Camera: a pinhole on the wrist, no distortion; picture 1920 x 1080 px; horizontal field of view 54.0 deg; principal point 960.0 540.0 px. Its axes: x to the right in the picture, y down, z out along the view. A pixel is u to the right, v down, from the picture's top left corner.
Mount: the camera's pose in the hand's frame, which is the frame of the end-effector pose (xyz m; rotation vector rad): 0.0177 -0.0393 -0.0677 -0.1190 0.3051 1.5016
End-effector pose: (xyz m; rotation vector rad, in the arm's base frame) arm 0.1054 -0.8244 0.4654 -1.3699 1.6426 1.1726
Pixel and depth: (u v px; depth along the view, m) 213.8 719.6 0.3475
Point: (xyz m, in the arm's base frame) 0.1636 -0.5501 0.3197
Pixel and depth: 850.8 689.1 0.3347
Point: 0.0561 -0.5916 0.3498
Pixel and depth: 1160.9 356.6 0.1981
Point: 0.0564 -0.7392 0.3746
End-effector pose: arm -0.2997 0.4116 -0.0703 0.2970 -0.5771 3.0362
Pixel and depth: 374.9 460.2 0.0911
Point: -0.3231 0.4415 -0.0244
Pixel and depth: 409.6 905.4 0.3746
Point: -0.2262 0.3285 0.2414
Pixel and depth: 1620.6 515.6 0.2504
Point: -0.3358 0.2541 0.0351
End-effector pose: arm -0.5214 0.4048 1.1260 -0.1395 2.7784 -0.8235
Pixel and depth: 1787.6 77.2 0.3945
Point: -0.6268 0.4339 0.7642
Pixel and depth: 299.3 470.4 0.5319
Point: -0.4881 0.0666 0.7524
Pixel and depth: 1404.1 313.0 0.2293
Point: -0.5624 0.3823 0.9629
